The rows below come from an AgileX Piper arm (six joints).
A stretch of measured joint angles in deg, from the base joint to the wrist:
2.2, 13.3, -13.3, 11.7, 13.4, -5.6
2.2, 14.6, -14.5, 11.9, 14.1, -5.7
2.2, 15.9, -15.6, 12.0, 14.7, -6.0
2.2, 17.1, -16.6, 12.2, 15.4, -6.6
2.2, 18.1, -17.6, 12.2, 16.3, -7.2
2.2, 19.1, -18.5, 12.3, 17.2, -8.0
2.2, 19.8, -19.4, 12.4, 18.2, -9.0
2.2, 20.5, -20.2, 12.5, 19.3, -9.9
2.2, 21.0, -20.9, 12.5, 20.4, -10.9
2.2, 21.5, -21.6, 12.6, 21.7, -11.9
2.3, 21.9, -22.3, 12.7, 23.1, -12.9
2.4, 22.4, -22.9, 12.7, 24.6, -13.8
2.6, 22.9, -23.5, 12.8, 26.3, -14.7
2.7, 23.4, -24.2, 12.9, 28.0, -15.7
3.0, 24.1, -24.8, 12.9, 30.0, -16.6
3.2, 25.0, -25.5, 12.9, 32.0, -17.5
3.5, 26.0, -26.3, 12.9, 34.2, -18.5
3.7, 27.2, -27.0, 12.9, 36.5, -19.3
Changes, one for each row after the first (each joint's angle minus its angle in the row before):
0.0, 1.3, -1.2, 0.2, 0.7, -0.1
0.0, 1.3, -1.1, 0.1, 0.6, -0.3
0.0, 1.2, -1.0, 0.2, 0.7, -0.6
0.0, 1.0, -1.0, 0.0, 0.9, -0.6
0.0, 1.0, -0.9, 0.1, 0.9, -0.8
0.0, 0.7, -0.9, 0.1, 1.0, -1.0
0.0, 0.7, -0.8, 0.1, 1.1, -0.9
0.0, 0.5, -0.7, 0.0, 1.1, -1.0
0.0, 0.5, -0.7, 0.1, 1.3, -1.0
0.1, 0.4, -0.7, 0.1, 1.4, -1.0
0.1, 0.5, -0.6, 0.0, 1.5, -0.9
0.2, 0.5, -0.6, 0.1, 1.7, -0.9
0.1, 0.5, -0.7, 0.1, 1.7, -1.0
0.3, 0.7, -0.6, 0.0, 2.0, -0.9
0.2, 0.9, -0.7, 0.0, 2.0, -0.9
0.3, 1.0, -0.8, 0.0, 2.2, -1.0
0.2, 1.2, -0.7, 0.0, 2.3, -0.8

